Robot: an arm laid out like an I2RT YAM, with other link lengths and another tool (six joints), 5 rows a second.
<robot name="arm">
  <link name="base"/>
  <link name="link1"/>
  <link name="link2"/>
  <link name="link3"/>
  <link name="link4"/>
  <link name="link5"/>
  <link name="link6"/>
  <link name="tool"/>
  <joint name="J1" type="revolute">
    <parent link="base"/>
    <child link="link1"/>
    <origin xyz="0 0 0.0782"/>
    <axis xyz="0 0 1"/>
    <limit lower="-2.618" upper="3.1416"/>
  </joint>
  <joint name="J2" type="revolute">
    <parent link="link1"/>
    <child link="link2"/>
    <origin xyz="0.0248 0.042 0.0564"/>
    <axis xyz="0 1 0"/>
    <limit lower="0" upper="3.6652"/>
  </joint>
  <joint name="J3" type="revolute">
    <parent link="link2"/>
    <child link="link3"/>
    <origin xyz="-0.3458 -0.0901 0"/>
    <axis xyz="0 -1 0"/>
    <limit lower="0" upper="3.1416"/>
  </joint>
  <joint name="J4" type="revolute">
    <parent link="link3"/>
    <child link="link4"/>
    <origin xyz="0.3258 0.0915 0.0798"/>
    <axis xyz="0 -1 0"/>
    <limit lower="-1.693" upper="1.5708"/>
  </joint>
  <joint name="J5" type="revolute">
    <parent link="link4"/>
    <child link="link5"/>
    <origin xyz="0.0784 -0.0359 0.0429"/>
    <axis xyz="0 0 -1"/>
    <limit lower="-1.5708" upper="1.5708"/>
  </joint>
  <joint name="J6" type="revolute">
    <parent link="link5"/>
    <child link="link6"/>
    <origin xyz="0.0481 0 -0.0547"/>
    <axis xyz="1 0 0"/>
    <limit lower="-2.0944" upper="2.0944"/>
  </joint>
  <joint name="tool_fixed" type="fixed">
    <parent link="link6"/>
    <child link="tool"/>
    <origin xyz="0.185 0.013 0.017" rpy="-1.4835 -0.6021 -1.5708"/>
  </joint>
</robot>
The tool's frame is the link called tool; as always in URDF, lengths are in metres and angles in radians.
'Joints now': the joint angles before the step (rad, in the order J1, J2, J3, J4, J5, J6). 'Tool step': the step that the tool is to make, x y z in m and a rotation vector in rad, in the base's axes. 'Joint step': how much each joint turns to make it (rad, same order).
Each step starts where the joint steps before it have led.
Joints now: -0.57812 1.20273 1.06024 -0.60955 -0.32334 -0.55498
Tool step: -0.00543 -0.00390 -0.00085 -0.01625 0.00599 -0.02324
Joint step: -0.00018 -0.01609 -0.01059 -0.00057 0.02838 0.00352
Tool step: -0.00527 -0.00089 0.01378 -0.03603 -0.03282 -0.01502
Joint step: 0.00225 -0.04220 -0.01163 0.01724 0.02108 0.00231
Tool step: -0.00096 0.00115 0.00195 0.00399 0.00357 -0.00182
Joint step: 0.00213 -0.00062 0.00850 -0.01328 0.00211 0.00376
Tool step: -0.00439 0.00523 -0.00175 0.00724 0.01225 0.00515
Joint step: 0.00461 -0.00903 -0.00065 -0.02281 -0.00006 -0.00079
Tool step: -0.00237 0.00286 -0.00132 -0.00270 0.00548 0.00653
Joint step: 0.00289 -0.00673 -0.00405 -0.00760 0.00071 -0.00657
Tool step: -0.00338 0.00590 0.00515 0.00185 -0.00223 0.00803
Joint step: 0.00561 -0.01401 0.00662 -0.01960 -0.00364 0.00048
